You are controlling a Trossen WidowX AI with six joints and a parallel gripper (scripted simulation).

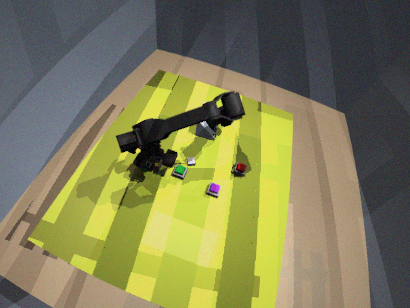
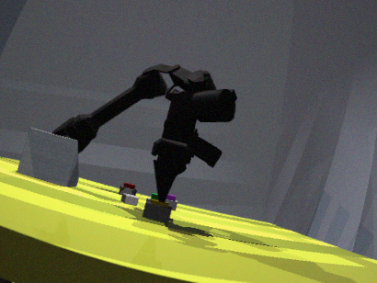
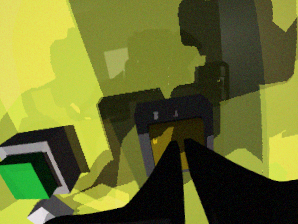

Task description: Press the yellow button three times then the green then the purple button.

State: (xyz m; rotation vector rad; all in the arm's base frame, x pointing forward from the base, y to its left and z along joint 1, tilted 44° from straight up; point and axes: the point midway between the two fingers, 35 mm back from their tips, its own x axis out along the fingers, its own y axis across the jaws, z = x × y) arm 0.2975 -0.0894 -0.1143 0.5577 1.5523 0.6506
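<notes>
The yellow button is 10 mm below my gripper tip. Also, from my gripper tip: purple button 10 mm ahead, 270 mm to the left; then small white block 80 mm behind, 140 mm to the left, 20 mm below; then green button 10 mm behind, 110 mm to the left.
</notes>
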